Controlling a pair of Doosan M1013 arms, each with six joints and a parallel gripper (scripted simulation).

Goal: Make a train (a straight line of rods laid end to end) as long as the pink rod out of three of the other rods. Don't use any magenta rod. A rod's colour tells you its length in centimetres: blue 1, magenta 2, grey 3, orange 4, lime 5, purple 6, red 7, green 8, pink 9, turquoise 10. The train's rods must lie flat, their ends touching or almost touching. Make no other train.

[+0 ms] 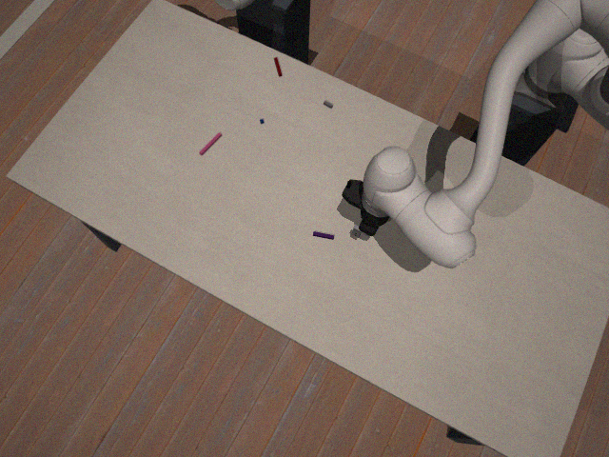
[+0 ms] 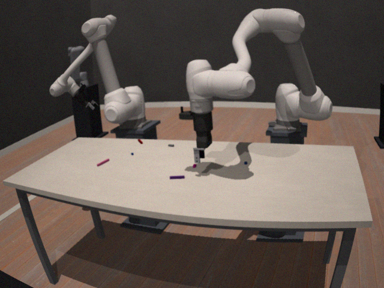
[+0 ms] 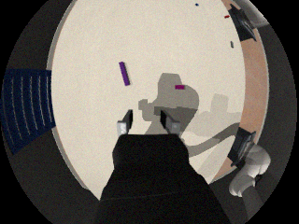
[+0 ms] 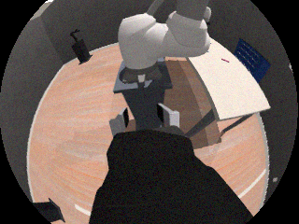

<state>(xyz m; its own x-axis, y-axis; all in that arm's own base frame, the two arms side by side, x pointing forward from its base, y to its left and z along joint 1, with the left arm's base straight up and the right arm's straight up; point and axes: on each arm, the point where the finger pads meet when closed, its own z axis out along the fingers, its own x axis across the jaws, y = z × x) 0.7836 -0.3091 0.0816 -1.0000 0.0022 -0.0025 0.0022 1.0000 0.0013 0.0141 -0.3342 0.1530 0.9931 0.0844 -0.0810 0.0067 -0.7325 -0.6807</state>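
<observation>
Right now the magenta rod is 90 mm behind my left hand, 50 mm to the right of it and 80 mm below it. From my left hand the other things lie so: purple rod: 50 mm ahead, 90 mm to the right, 80 mm below; then grey rod: 350 mm behind, 270 mm to the right, 80 mm below; then pink rod: 60 mm behind, 530 mm to the right, 80 mm below.
</observation>
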